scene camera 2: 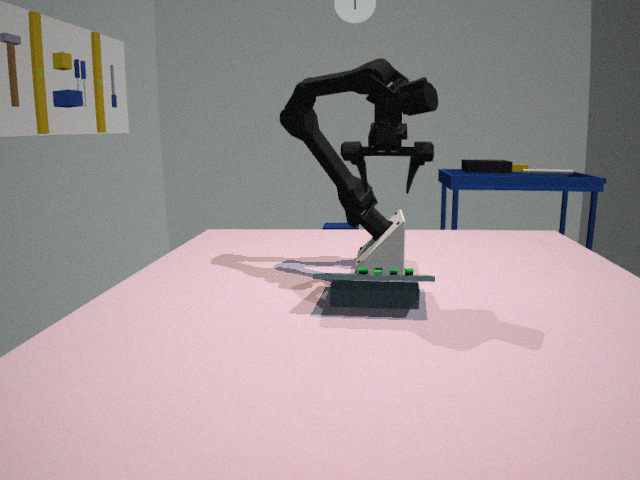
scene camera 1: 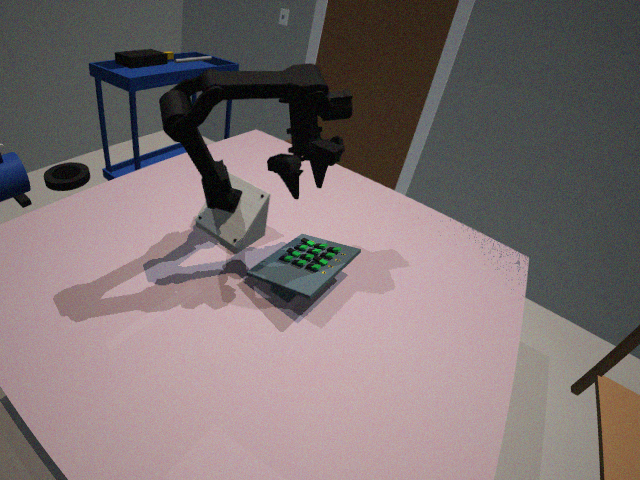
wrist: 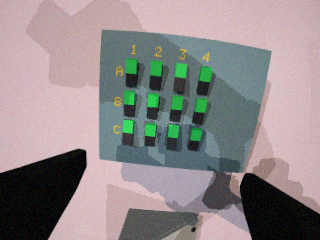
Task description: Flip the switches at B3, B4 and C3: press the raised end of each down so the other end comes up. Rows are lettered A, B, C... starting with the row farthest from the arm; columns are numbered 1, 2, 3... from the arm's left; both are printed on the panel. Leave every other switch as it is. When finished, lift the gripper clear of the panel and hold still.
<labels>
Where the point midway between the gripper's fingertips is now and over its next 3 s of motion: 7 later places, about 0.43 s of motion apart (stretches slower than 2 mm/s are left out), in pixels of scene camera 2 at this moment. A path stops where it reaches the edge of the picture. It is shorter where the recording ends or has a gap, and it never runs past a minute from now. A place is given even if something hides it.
The gripper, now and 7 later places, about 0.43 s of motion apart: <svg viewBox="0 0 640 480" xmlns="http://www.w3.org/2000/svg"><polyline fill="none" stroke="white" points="386,192 382,230 378,254 378,262 378,266 378,267 378,268 378,269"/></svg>
</labels>
